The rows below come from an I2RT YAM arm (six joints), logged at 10 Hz.
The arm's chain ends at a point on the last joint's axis. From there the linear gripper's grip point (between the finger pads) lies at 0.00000 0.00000 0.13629 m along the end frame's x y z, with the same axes.
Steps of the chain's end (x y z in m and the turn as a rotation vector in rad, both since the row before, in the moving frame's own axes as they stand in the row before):
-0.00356 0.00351 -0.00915 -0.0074 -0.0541 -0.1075
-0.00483 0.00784 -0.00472 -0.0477 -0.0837 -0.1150
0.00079 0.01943 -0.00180 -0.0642 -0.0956 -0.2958
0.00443 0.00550 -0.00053 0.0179 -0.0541 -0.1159
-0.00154 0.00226 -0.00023 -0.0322 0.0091 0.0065
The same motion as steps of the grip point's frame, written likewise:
-0.01086 0.00491 -0.00935 -0.0074 -0.0541 -0.1075
-0.01582 0.01497 -0.00535 -0.0477 -0.0837 -0.1150
-0.01074 0.02994 -0.00270 -0.0642 -0.0956 -0.2958
-0.00306 0.00349 -0.00075 0.0179 -0.0541 -0.1159
-0.00031 0.00665 -0.00031 -0.0322 0.0091 0.0065

